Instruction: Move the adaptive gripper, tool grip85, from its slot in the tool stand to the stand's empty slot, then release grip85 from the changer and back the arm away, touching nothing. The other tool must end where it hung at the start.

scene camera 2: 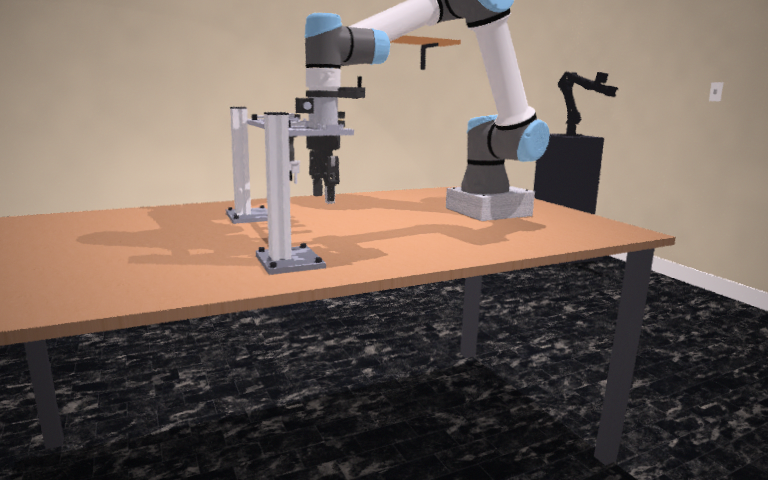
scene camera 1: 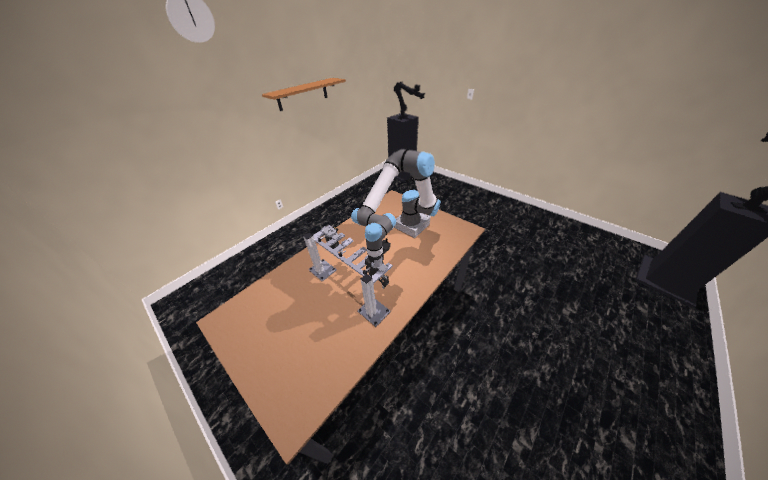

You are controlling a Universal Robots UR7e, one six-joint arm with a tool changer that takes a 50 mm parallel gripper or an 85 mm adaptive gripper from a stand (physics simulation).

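Where they show: arm's base, link origin: [scene camera 2: 485, 190] [scene camera 1: 410, 219].
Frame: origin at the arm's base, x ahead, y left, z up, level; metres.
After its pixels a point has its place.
Observation:
The tool stand [scene camera 1: 369, 300] @(x 0.717, y 0.365, z 0.101 m) [scene camera 2: 278, 186] @(x 0.703, y 0.357, z 0.096 m) has two upright posts and a raised rail with forks. The adaptive gripper grip85 [scene camera 1: 384, 279] @(x 0.598, y 0.351, z 0.146 m) [scene camera 2: 323, 198] @(x 0.598, y 0.334, z 0.062 m) hangs fingers down at the fork on the rail's near end, directly under the arm's wrist [scene camera 1: 374, 240] @(x 0.613, y 0.316, z 0.404 m) [scene camera 2: 322, 50] @(x 0.600, y 0.321, z 0.369 m). Its fingertips look apart with nothing between them. Wrist, changer and grip85 stand in one upright line. Whether the changer is locked, or grip85 rests fully in the fork, cannot be told. The other tool [scene camera 1: 328, 231] @(x 0.622, y -0.092, z 0.217 m) [scene camera 2: 295, 169] @(x 0.593, y -0.042, z 0.075 m) hangs near the far post, partly hidden in scene camera 2. A bare fork [scene camera 1: 356, 254] @(x 0.622, y 0.168, z 0.214 m) lies between the tools.
The near post stands close beside grip85. The arm's base [scene camera 1: 412, 225] @(x 0.048, y 0.061, z 0.006 m) [scene camera 2: 489, 203] @(x 0.047, y 0.106, z -0.020 m) is on the table [scene camera 1: 271, 390] @(x 1.278, y 0.315, z -0.072 m) [scene camera 2: 141, 300] @(x 0.971, y 0.494, z -0.072 m) beyond the stand. A dark pedestal [scene camera 1: 402, 133] [scene camera 2: 569, 169] with a small black arm stands behind it. A wall shelf [scene camera 1: 304, 88] [scene camera 2: 427, 40] is at the back.

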